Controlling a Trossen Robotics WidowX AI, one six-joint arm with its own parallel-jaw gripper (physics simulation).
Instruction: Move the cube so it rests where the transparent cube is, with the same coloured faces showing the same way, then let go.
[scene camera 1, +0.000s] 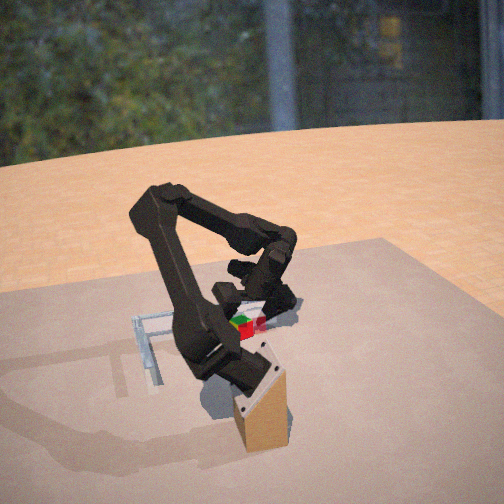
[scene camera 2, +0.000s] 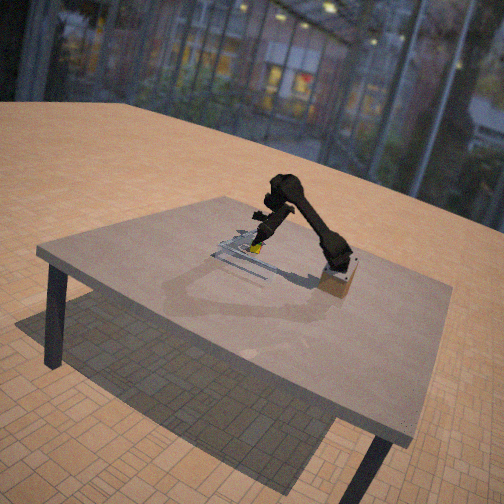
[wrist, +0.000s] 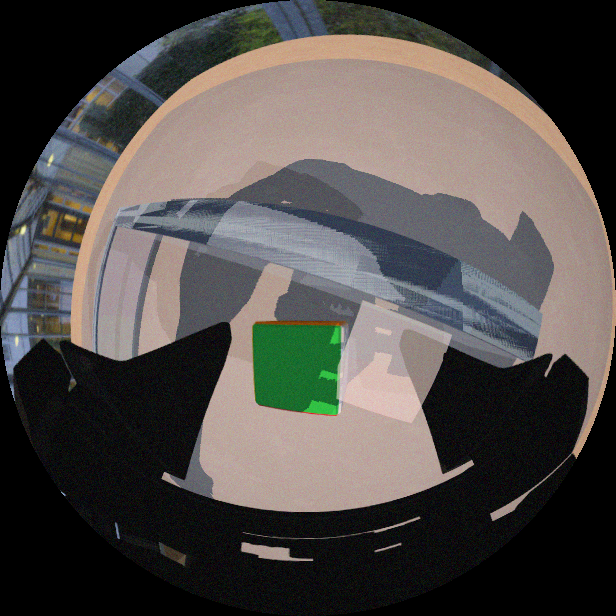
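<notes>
The cube (wrist: 297, 366) shows its green face to the wrist camera and lies on the table between my two fingers. The fingers stand apart on either side of it with gaps, so my gripper (wrist: 320, 385) is open. The transparent cube (wrist: 395, 372) lies just right of the cube, overlapping its edge and slightly rotated. In scene camera 1 the cube (scene camera 1: 247, 320) shows green, white and red faces under my gripper (scene camera 1: 262, 300). In scene camera 2 the cube (scene camera 2: 256, 247) is a small yellow-green spot below the gripper (scene camera 2: 262, 238).
A grey metal frame (scene camera 1: 150, 343) lies on the table left of the arm; it also crosses the wrist view (wrist: 330, 255) beyond the cube. The arm's tan base block (scene camera 1: 262, 405) stands near the table front.
</notes>
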